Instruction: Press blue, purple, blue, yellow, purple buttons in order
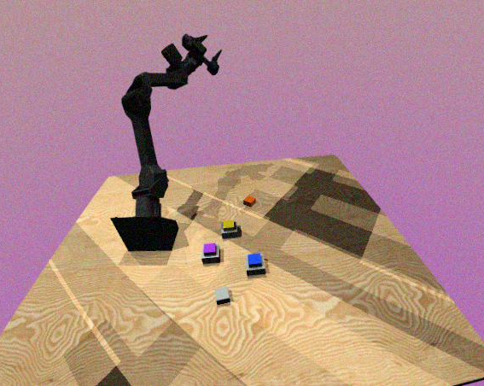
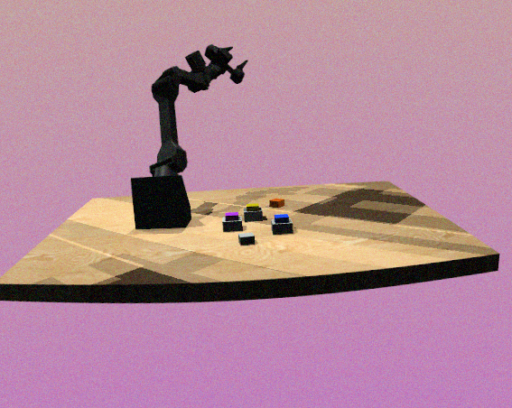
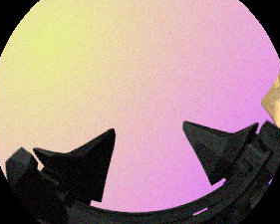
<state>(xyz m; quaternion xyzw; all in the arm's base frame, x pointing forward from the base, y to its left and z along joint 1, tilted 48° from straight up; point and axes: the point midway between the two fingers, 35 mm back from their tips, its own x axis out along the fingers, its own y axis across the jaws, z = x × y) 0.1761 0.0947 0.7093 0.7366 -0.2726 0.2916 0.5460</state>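
Right now the blue button is 74 cm to the right of my gripper tip, 46 cm below it and 4 cm ahead of it. Also, from my gripper tip: orange block (49 cm below, 47 cm to the right, 6 cm ahead); then yellow button (60 cm to the right, 46 cm below, 2 cm behind); then purple button (69 cm to the right, 46 cm below, 8 cm behind).
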